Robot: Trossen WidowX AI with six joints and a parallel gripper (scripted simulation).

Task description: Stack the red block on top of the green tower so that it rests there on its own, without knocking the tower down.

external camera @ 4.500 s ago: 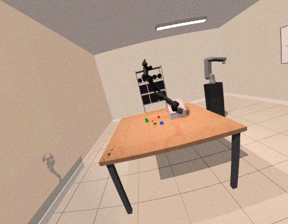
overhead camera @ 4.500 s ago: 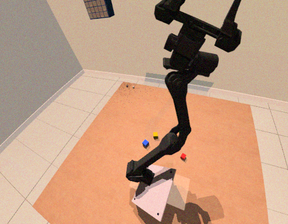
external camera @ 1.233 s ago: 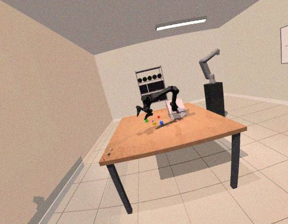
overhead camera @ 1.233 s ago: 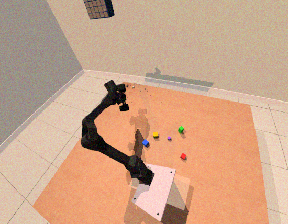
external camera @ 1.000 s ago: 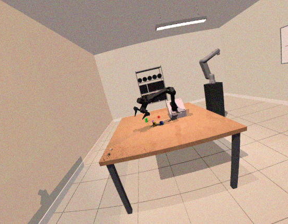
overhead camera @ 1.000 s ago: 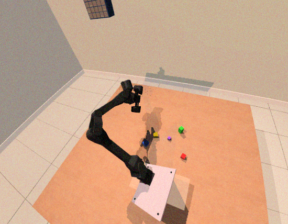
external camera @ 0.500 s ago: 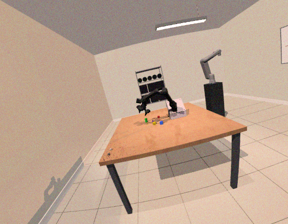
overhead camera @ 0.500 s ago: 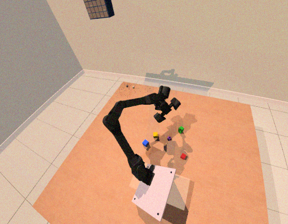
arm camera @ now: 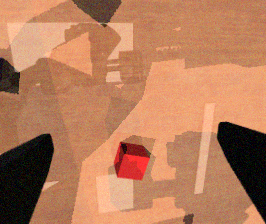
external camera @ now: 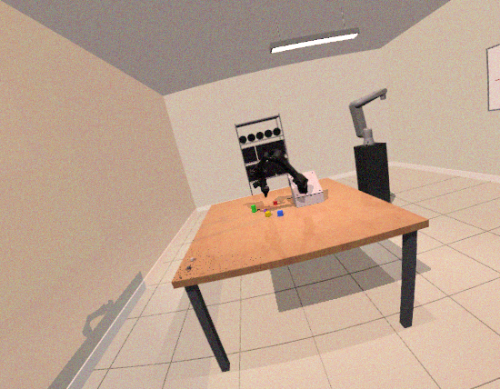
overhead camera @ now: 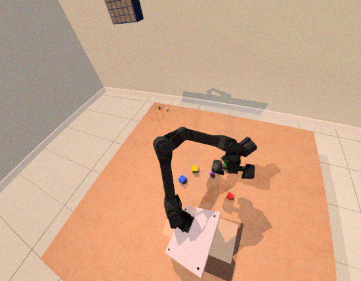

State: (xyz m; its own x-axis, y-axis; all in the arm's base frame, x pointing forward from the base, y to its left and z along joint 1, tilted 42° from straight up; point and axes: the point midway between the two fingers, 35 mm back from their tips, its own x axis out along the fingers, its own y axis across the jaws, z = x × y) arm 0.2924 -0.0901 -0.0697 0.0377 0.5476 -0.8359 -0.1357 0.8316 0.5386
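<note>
Now: gripper tip 9 cm above the red block, 7 cm past it and 2 cm to the left of it. Also, from my gripper tip: yellow block: 21 cm to the left, 9 cm below; then green block: 11 cm ahead, 6 cm below, 5 cm to the left; then purple block: 11 cm to the left, 9 cm below, 2 cm ahead.
</note>
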